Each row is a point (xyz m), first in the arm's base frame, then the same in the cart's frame.
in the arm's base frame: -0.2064 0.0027 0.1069
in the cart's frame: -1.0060 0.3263 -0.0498
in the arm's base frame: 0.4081 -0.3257 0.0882
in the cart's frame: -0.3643 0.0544 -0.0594
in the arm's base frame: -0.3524 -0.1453 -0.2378
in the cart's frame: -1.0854 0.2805 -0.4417
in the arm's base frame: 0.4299 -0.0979 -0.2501
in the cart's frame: -0.3185 0.3741 -0.3094
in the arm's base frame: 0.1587 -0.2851 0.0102
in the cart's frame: -0.6030 0.1022 -0.1629
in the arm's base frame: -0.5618 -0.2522 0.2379
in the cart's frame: -1.3480 0.0239 -0.0586
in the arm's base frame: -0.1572 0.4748 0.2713
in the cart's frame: -1.0300 0.7293 0.2491
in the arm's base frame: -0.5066 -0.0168 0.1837
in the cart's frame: -1.3104 0.2675 -0.0329
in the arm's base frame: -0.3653 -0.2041 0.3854
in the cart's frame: -1.1805 0.0367 0.1271
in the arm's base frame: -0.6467 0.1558 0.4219
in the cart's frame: -1.5001 0.3523 0.2180
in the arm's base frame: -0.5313 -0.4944 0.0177
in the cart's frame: -1.2615 -0.1389 -0.3308
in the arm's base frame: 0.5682 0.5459 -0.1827
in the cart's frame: -0.2588 0.9748 -0.0379
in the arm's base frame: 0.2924 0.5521 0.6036
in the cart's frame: -0.6427 0.7289 0.6597
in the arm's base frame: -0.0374 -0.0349 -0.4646
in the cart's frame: -0.7545 0.4717 -0.5715
